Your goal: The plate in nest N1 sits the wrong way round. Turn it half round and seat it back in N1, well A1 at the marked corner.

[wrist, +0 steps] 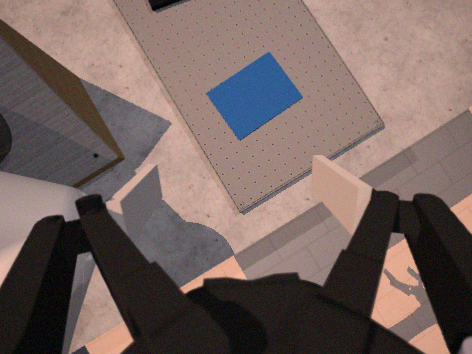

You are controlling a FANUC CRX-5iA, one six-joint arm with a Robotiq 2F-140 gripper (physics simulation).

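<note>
My gripper (pixel 236 176) is open, its two pale finger pads wide apart with no object between them. It hangs above the table near the front corner of a perforated board. A black object (pixel 167 4) on the board is cut off by the top edge of the wrist view; it may be the nest or the plate, but too little of it shows to tell which. The well A1 and the marked corner do not show.
A blue rectangle (pixel 254 95) lies on the grey perforated board (pixel 250 170). A grey block with brown edges (pixel 45 95) stands at the left, with a pale rounded arm part (pixel 35 210) below it. Tiled floor (pixel 300 240) shows beyond the table's edge.
</note>
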